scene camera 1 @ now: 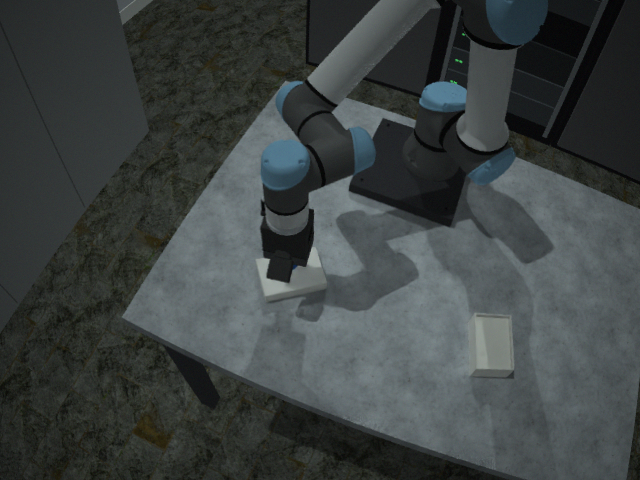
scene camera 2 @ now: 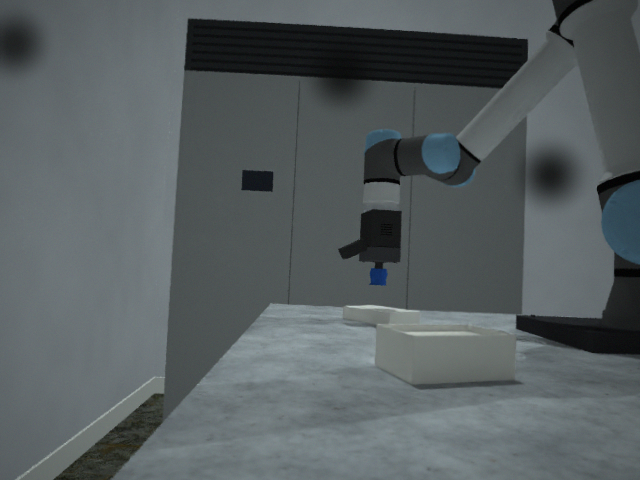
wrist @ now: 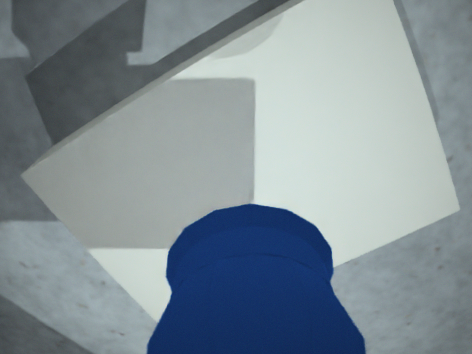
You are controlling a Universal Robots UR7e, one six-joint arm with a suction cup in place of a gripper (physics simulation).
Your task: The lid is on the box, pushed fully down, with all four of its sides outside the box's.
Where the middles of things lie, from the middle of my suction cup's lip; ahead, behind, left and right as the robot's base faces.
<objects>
My suction cup is 7 cm above the off-white lid (scene camera 1: 311, 278) and 1 cm past it. Also, from my suction cup: off-white box (scene camera 1: 491, 354): 45 cm to the left, 7 cm ahead, 6 cm below.
</objects>
